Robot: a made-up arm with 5 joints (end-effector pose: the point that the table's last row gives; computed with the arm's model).
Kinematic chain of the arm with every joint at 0, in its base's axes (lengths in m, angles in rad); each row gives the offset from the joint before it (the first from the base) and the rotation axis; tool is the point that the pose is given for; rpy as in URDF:
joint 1: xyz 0 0 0.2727 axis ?
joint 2: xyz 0 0 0 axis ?
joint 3: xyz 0.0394 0 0.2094 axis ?
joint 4: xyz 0.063 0 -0.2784 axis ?
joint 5: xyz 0.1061 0 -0.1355 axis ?
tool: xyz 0 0 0 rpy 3.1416 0 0
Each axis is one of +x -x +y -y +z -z.
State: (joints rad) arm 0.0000 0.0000 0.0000 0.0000 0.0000
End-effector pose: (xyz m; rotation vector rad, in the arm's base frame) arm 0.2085 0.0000 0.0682 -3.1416 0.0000 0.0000
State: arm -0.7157 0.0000 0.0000 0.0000 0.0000
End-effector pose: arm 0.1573 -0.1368 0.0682 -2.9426 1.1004 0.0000
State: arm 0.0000 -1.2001 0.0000 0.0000 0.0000
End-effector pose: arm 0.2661 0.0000 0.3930 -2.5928 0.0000 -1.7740
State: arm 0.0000 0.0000 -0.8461 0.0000 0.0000
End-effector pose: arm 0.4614 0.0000 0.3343 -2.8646 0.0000 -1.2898
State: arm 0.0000 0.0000 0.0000 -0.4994 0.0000
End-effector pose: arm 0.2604 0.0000 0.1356 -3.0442 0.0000 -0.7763
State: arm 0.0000 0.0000 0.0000 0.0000 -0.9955
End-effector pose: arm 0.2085 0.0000 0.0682 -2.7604 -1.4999 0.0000
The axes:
joint 1: +z
joint 2: +y
joint 3: +y
joint 4: +y
joint 5: -z

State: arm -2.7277 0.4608 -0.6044 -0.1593 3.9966
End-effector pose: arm -0.3408 -0.1497 0.0785 2.8691 -0.6433 -0.3614
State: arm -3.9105 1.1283 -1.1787 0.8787 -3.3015
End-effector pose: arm -0.1832 0.1773 -0.1179 2.4676 -0.7755 1.0166
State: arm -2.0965 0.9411 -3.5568 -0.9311 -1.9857
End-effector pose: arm -0.0636 -0.1097 0.7193 -0.4197 0.0233 -0.9273
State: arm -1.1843 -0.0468 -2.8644 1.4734 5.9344
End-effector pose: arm 0.0679 -0.1669 0.8563 1.6955 -0.7526 1.1693
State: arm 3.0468 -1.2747 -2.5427 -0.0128 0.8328
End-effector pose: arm 0.5775 -0.0549 0.5865 0.3149 0.6296 0.7081
